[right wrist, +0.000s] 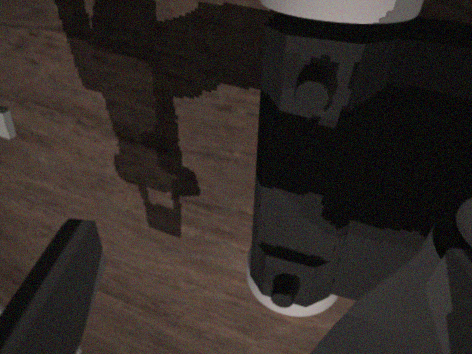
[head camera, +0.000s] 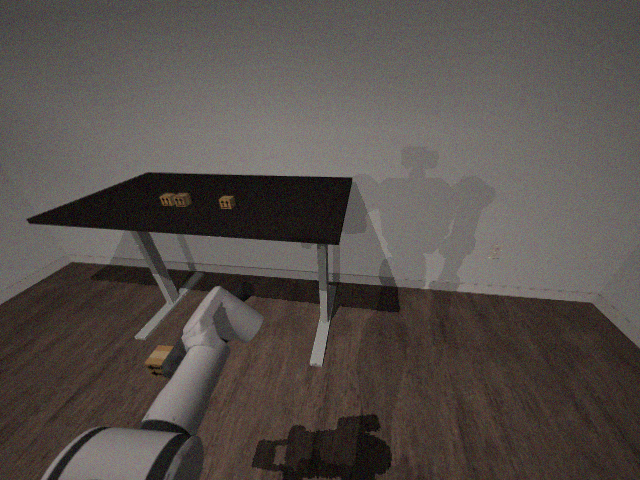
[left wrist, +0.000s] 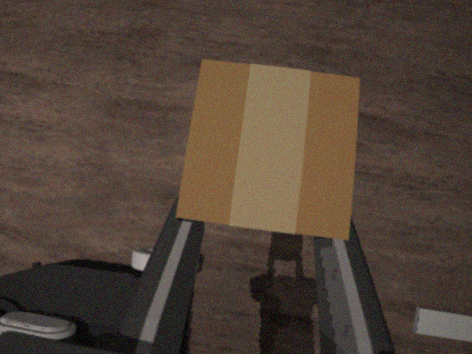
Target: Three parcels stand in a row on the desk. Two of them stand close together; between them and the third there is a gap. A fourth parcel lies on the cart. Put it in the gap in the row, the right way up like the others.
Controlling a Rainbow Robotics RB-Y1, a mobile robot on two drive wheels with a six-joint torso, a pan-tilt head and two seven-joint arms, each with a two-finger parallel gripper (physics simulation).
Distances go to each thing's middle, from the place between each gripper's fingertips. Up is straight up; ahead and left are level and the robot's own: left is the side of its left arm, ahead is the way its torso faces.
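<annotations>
The brown parcel (left wrist: pixel 271 148) is 35 cm above my right hand, 30 cm ahead of it and 68 cm to the left of it. As for my left gripper, it is now 20 mm to the right of the parcel.
</annotations>
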